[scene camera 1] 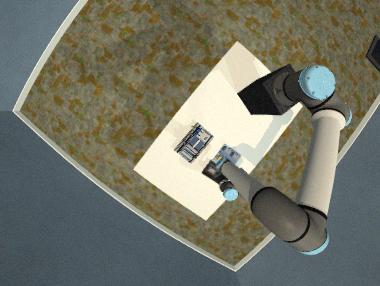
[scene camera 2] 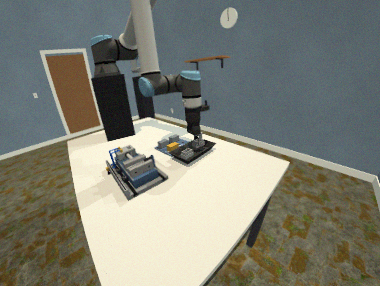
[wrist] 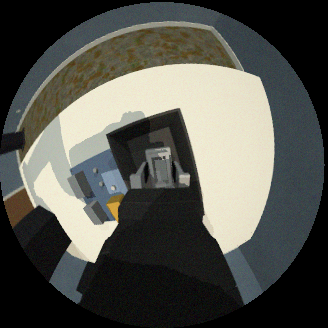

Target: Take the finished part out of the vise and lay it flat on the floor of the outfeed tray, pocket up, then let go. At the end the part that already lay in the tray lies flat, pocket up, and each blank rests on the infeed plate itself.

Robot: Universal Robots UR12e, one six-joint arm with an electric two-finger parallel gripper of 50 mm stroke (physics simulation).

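Where they show: gripper, fingertip midpoint: [scene camera 2: 198,142] [wrist: 159,167]; arm's base, link origin: [scene camera 1: 286,89] [scene camera 2: 107,76].
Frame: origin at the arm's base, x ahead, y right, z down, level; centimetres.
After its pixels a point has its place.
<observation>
My gripper [scene camera 2: 198,139] @[x 72.9, y -9.0, z 41.1 cm] [wrist: 159,167] @[x 72.9, y -9.0, z 41.1 cm] is shut on the finished part [wrist: 159,159] @[x 73.4, y -10.4, z 40.6 cm], a grey block with its pocket facing up, held inside the black outfeed tray [scene camera 2: 205,149] @[x 78.7, y -7.2, z 42.8 cm] [wrist: 183,142] @[x 78.4, y -11.0, z 43.6 cm]. I cannot tell whether its underside touches the tray floor. The other grey part [scene camera 2: 187,153] @[x 72.9, y 0.8, z 43.1 cm] lies flat in the near end of the tray with its pocket up; it is hidden in the wrist view. Two grey blanks [scene camera 2: 163,143] @[x 52.1, y -1.9, z 43.5 cm] [wrist: 80,184] @[x 53.2, y -12.1, z 43.3 cm] and an orange block [scene camera 2: 173,146] @[x 61.0, y -1.4, z 43.1 cm] [wrist: 114,207] @[x 59.6, y -4.0, z 42.6 cm] are on the blue infeed plate [wrist: 92,168] @[x 57.0, y -13.9, z 46.3 cm]. The vise [scene camera 1: 194,142] @[x 57.7, y 25.1, z 41.0 cm] [scene camera 2: 135,167] @[x 69.1, y 28.1, z 37.4 cm] stands apart from the tray.
The infeed plate adjoins one long side of the tray, with small pins standing on it. The tray walls rise around the fingers. The black robot pedestal [scene camera 2: 114,107] @[x 9.4, y 4.1, z 22.5 cm] stands at the far side of the white table [scene camera 1: 172,155] @[x 77.3, y 34.9, z 47.0 cm] [scene camera 2: 200,210] @[x 96.3, y 23.8, z 47.0 cm].
</observation>
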